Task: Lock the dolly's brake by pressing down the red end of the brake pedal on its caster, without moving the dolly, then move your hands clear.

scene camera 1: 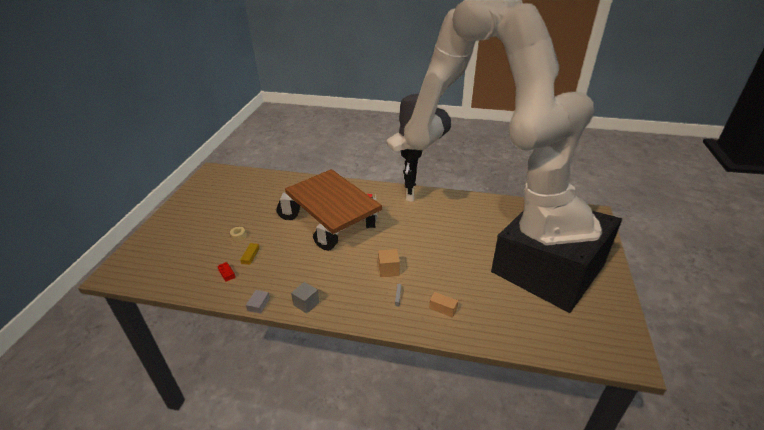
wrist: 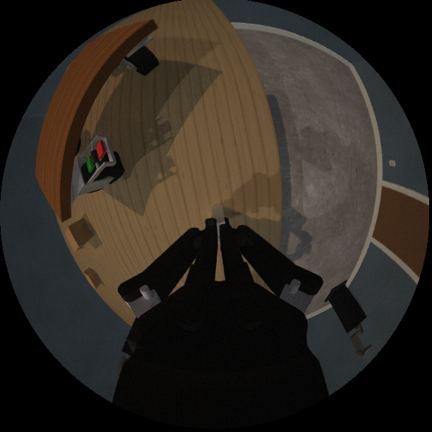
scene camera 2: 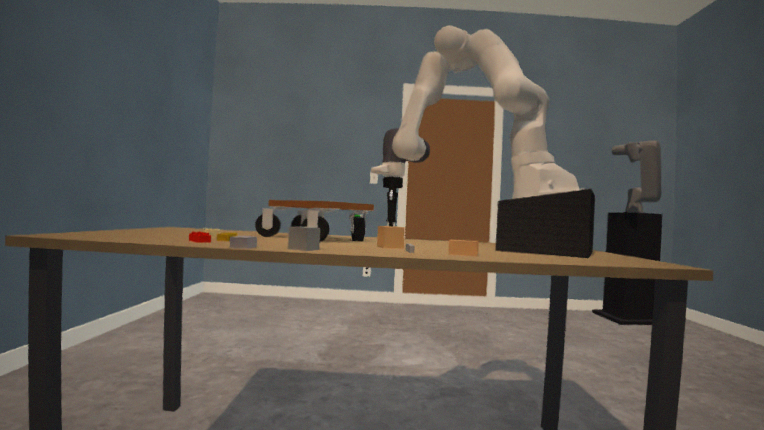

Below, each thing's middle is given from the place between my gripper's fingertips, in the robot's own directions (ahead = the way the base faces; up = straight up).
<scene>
Right now my hand is 280 mm short of the dolly (scene camera 1: 333, 201), 190 mm to the right of it and 50 mm below it.
</scene>
